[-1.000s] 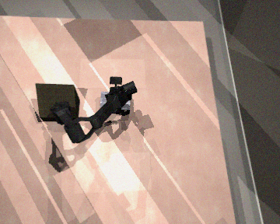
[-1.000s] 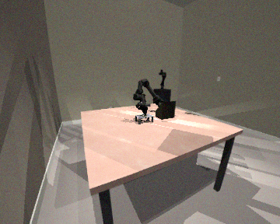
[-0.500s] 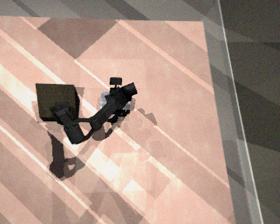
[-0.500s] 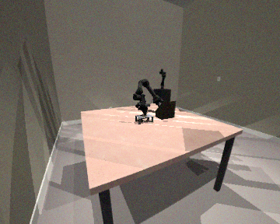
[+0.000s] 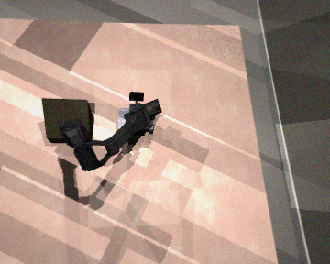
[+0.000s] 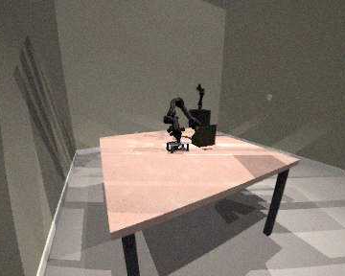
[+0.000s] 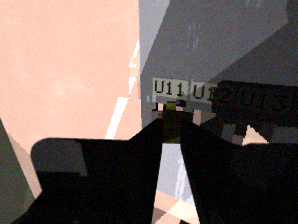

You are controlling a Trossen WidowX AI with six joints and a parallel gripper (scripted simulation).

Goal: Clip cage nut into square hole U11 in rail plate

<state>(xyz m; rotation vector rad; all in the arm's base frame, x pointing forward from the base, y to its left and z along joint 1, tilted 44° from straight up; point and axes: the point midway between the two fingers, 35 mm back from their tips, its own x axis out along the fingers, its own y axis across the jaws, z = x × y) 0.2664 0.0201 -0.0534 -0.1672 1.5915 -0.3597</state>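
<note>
Right now the cage nut is 10 mm below my gripper tip. From my gripper tip the other things lie so: label strip: 20 mm ahead, 20 mm to the right, 10 mm below.
</note>
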